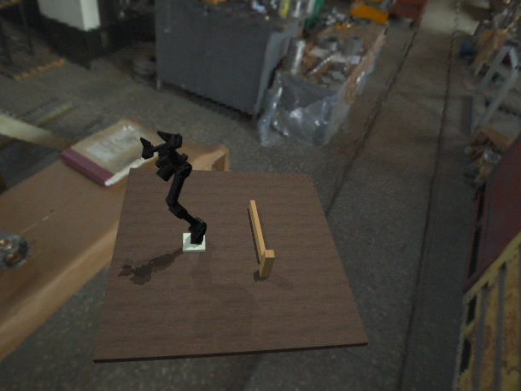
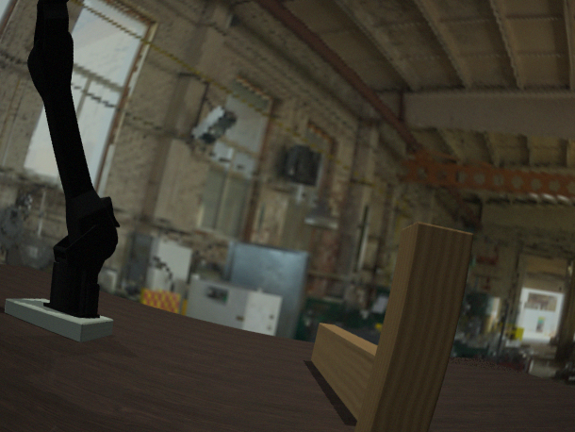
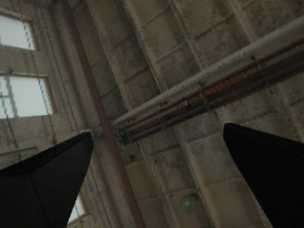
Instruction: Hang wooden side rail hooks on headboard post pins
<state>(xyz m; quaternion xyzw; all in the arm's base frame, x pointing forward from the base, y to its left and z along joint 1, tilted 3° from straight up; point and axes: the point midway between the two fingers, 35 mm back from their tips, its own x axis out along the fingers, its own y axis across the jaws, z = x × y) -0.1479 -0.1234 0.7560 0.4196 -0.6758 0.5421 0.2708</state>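
My gripper tip is 60 cm short of the wooden headboard post, 3 cm to the left of it and 72 cm above it.
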